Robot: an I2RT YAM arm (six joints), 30 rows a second.
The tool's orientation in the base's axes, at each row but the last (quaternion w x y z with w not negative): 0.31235, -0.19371, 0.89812, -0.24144; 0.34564, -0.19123, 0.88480, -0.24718; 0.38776, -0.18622, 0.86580, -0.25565; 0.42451, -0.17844, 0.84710, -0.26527; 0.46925, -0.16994, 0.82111, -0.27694
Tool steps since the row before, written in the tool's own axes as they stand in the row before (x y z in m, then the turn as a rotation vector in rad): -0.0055, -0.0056, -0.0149, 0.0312, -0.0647, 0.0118; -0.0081, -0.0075, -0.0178, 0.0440, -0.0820, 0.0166; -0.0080, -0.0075, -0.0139, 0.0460, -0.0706, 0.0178; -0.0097, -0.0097, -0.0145, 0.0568, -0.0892, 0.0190; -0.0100, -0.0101, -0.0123, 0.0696, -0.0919, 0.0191
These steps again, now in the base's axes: -0.0046, 0.0029, 0.0159, -0.0023, -0.0716, 0.0132; -0.0057, 0.0035, 0.0198, -0.0048, -0.0935, 0.0133; -0.0047, 0.0023, 0.0169, -0.0066, -0.0857, 0.0048; -0.0055, 0.0017, 0.0191, -0.0104, -0.1066, 0.0087; -0.0054, 0.0011, 0.0180, -0.0167, -0.1156, 0.0016
